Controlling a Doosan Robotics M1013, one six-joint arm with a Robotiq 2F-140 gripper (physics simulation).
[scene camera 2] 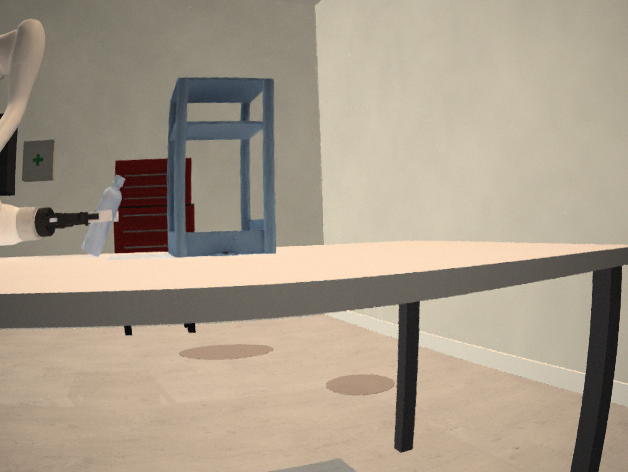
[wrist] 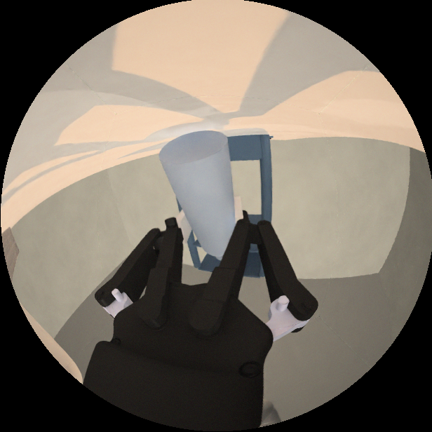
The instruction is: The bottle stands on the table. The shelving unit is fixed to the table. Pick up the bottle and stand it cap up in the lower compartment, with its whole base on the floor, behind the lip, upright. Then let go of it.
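Places are measured from the arm's base along level axes (x up, y ahead, z left), in millimetres.
Where they show: gripper, between the fingertips: (scene camera 2: 114,215).
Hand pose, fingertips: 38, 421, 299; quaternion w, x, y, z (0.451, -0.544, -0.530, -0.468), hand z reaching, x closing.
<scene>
Each offset is from my fingertips to the centre of the thing, as dx, dy, dz. "spot": to the spot under its first point. Level surfaces: height alone.
The pale blue bottle (scene camera 2: 103,218) (wrist: 202,185) is tilted, its cap up and leaning toward the shelving unit in the scene view. Its lower end is close to the table top; whether it touches cannot be told. My gripper (scene camera 2: 107,216) (wrist: 214,207) is shut on the bottle at mid-height, with a pale pad on each side. The blue shelving unit @(spot: +86, +371, -138) (scene camera 2: 269,167) (wrist: 267,180) stands upright on the table @(dx -100) (scene camera 2: 355,263), to the right of the bottle and apart from it in the scene view. Its lower compartment has a lip @(spot: -74, +256, -129) (scene camera 2: 218,243) along the bottom.
The middle shelf @(spot: +191, +265, -45) (scene camera 2: 218,130) and the corner posts bound the lower compartment. A red drawer cabinet (scene camera 2: 147,218) stands behind the bottle and the unit in the scene view. The arm reaches in from the left. A grey box with a green cross (scene camera 2: 38,172) is on the wall.
</scene>
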